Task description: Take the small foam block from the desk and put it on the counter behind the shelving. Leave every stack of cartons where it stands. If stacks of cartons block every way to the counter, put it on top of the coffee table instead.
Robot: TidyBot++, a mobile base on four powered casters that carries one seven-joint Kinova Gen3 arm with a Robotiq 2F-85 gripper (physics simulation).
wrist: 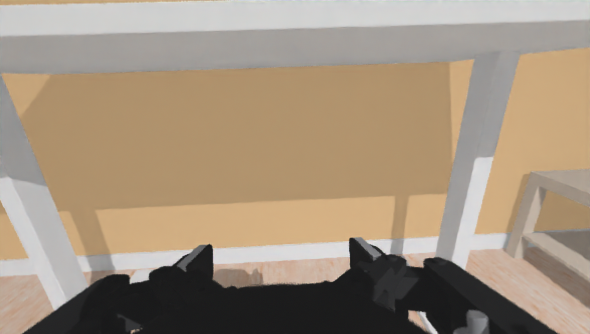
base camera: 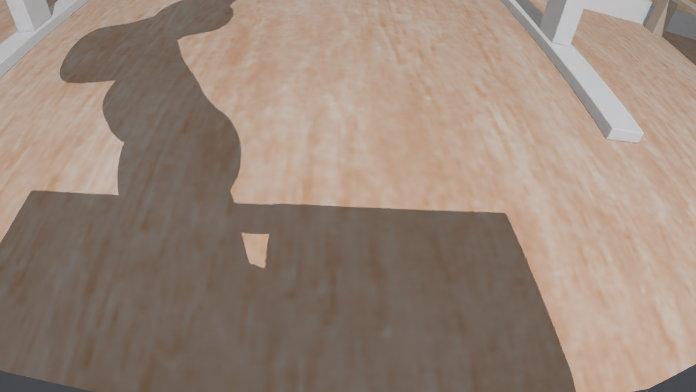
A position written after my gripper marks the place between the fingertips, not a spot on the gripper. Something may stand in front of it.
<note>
In view: my gripper (wrist: 282,256) and a grey desk (wrist: 44,44).
</note>
